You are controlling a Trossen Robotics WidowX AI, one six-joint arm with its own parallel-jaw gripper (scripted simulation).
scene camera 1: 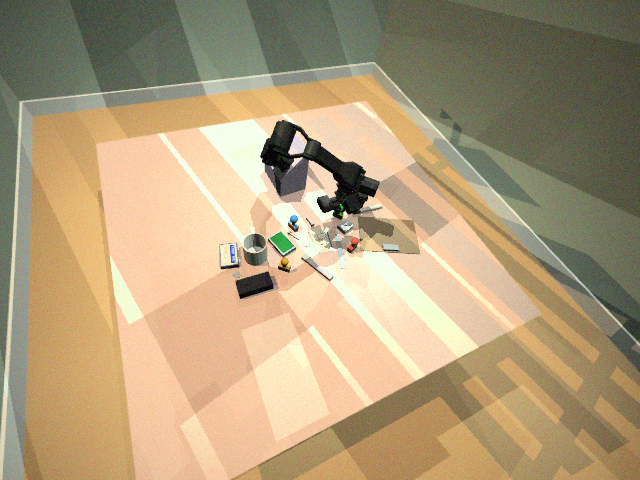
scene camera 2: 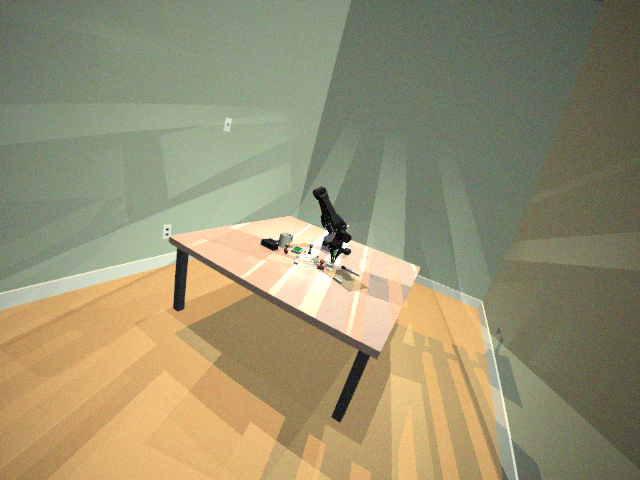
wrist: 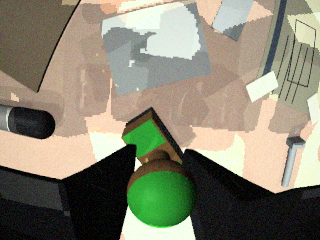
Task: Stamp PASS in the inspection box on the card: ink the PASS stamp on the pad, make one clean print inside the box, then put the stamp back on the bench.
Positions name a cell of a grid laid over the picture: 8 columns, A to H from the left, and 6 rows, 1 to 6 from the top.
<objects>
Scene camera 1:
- my gripper: E3
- grey cup: D4
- brown sheet: E3
</objects>
